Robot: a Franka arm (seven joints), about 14 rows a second.
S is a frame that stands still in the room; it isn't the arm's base.
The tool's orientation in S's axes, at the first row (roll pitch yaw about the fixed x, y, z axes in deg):
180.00, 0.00, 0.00
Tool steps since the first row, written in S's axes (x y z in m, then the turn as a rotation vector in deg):
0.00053, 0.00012, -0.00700, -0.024, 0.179, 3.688
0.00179, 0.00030, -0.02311, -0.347, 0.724, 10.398
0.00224, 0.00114, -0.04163, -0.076, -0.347, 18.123
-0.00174, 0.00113, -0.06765, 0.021, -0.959, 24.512
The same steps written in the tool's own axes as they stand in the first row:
0.00053, -0.00012, 0.00700, -0.024, -0.179, -3.688
0.00179, -0.00030, 0.02311, -0.347, -0.724, -10.398
0.00224, -0.00114, 0.04163, -0.076, 0.347, -18.123
-0.00174, -0.00113, 0.06765, 0.021, 0.959, -24.512

